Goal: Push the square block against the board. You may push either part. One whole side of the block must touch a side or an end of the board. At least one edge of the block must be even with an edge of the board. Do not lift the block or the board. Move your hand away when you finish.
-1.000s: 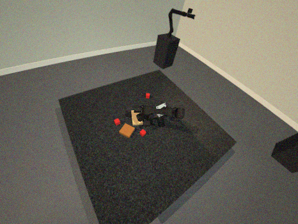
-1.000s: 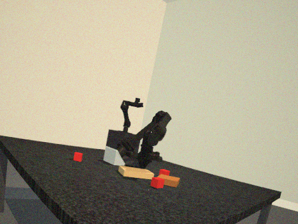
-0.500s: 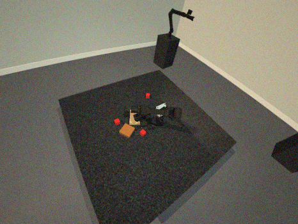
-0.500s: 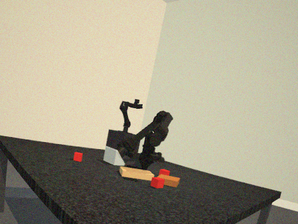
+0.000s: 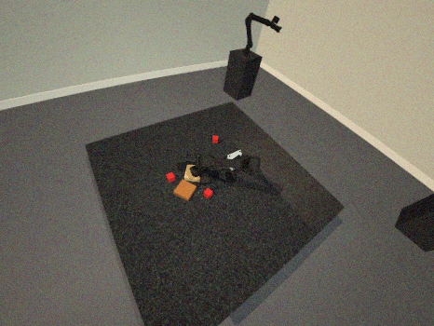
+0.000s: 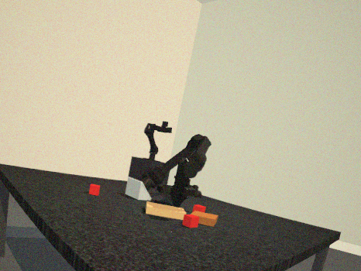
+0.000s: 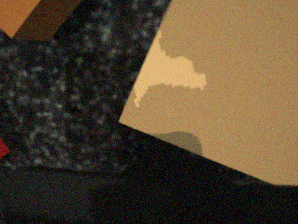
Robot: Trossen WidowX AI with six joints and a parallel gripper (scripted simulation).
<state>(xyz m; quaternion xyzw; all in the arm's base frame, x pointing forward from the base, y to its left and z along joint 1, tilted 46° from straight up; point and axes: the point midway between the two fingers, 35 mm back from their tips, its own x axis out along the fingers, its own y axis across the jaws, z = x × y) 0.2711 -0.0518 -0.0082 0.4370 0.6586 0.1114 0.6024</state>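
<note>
The tan flat board lies 8 cm to the right of my gripper tip and 1 cm ahead of it. From my gripper tip the other things lie so: orange square block (14 cm ahead, 1 cm to the left).
</note>
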